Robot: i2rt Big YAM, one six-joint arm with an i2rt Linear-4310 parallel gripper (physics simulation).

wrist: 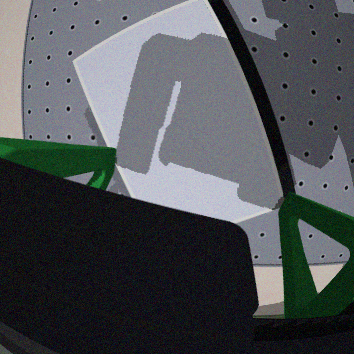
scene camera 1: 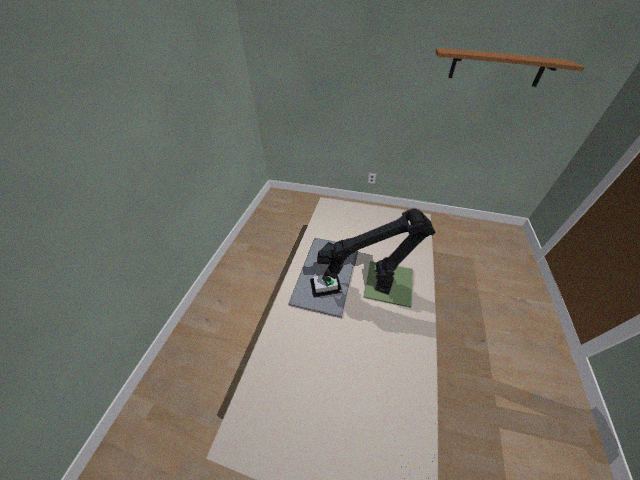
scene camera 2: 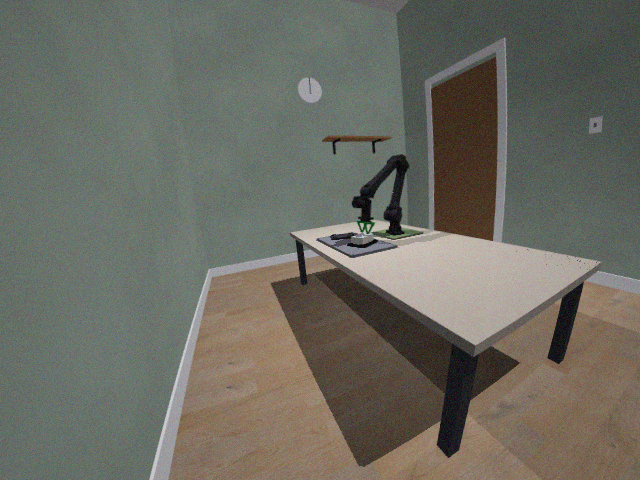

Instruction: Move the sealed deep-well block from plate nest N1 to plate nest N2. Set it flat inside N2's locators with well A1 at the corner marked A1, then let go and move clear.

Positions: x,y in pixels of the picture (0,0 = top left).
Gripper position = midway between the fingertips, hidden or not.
My gripper (wrist: pixel 202 181) is open and holds nothing. Also in view: a deep-well block (wrist: pixel 168 92).
